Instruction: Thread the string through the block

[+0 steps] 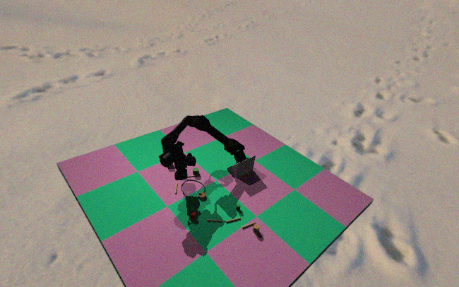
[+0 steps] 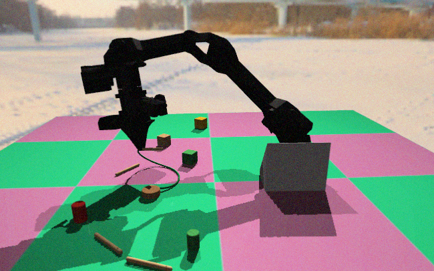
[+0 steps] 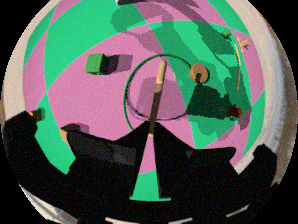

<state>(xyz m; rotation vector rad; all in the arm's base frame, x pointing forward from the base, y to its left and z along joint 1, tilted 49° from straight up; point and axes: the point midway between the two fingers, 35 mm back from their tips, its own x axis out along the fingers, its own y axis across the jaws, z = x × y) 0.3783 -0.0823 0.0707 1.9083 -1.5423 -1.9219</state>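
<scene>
Now: the green block 120 mm behind my gripper tip, 40 mm to the right of it and 40 mm below it. Round my gripper tip: tan wooden block: 190 mm to the right, 50 mm behind, 40 mm below; thin wooden stick: 10 mm to the left, 10 mm behind; round wooden button: 130 mm to the left, 50 mm below, 30 mm behind.
</scene>
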